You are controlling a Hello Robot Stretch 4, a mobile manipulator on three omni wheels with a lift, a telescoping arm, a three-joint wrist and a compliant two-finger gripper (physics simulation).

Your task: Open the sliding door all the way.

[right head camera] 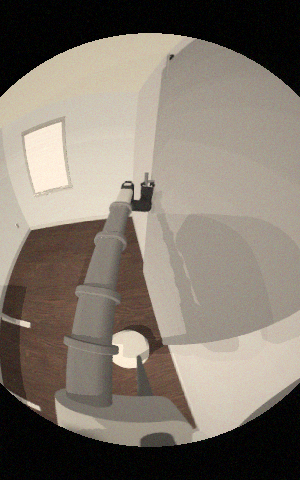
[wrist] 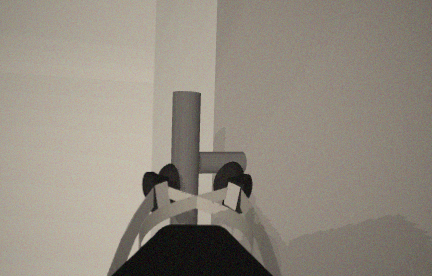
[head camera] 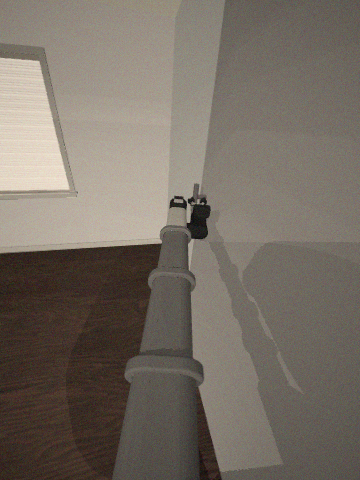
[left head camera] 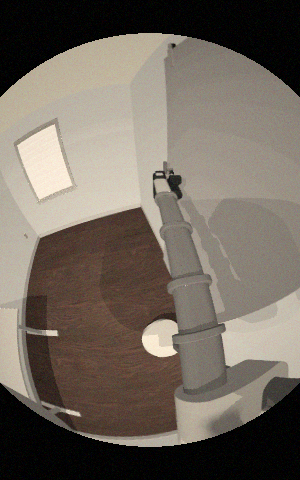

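Where they show: gripper, fingertip midpoint: point(right head camera: 147, 183) point(wrist: 200, 180) point(head camera: 197, 199) point(left head camera: 166, 171); robot's base, origin of the base link: point(right head camera: 128, 347) point(left head camera: 161, 336).
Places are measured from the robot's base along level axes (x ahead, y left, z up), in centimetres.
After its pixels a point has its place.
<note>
The sliding door point(head camera: 285, 150) @(z 150.3, x 51.7, y -25.4 cm) point(left head camera: 235, 115) @(z 161.6, x 49.0, y -26.1 cm) point(right head camera: 225, 115) @(z 164.0, x 41.4, y -27.9 cm) point(wrist: 325, 110) @(z 128.0, x 83.0, y -17.9 cm) is a large plain grey panel on the right. Its near-vertical left edge stands beside a narrow strip of paler wall. The door handle point(head camera: 196, 189) @(z 127.8, x 91.5, y -9.7 cm) point(left head camera: 165, 166) @(z 126.4, x 91.6, y -10.1 cm) point(right head camera: 146, 177) @(z 126.6, x 91.7, y -10.1 cm) point(wrist: 186, 120) @(z 127.4, x 91.4, y -9.7 cm) is a grey upright bar with a short side post reaching toward the door. My gripper point(head camera: 197, 201) @(z 121.8, x 93.7, y -11.2 cm) point(left head camera: 168, 173) @(z 121.8, x 93.7, y -11.2 cm) point(right head camera: 147, 185) @(z 121.8, x 93.7, y -11.2 cm) point(wrist: 200, 180) @(z 121.8, x 93.7, y -11.2 cm) is shut on the bar, with one dark fingertip on each side, just below the post in the wrist view. The bar's lower part is hidden by the gripper.
The window wall point(head camera: 115, 150) @(z 126.9, x 223.5, y 74.0 cm) meets the side wall at a corner just left of the door edge. A bright window point(head camera: 30, 125) @(z 147.8, x 204.5, y 151.2 cm) point(left head camera: 45, 162) @(z 140.6, x 201.9, y 161.2 cm) point(right head camera: 47, 156) @(z 142.8, x 202.4, y 159.5 cm) is at the left. A pale round object point(left head camera: 157, 337) @(z 18.8, x 0.8, y 4.9 cm) point(right head camera: 130, 348) @(z 18.7, x 0.4, y -2.9 cm) is low beside the arm above dark wood floor point(head camera: 45, 340) @(z -3.0, x 77.8, y 102.0 cm).
</note>
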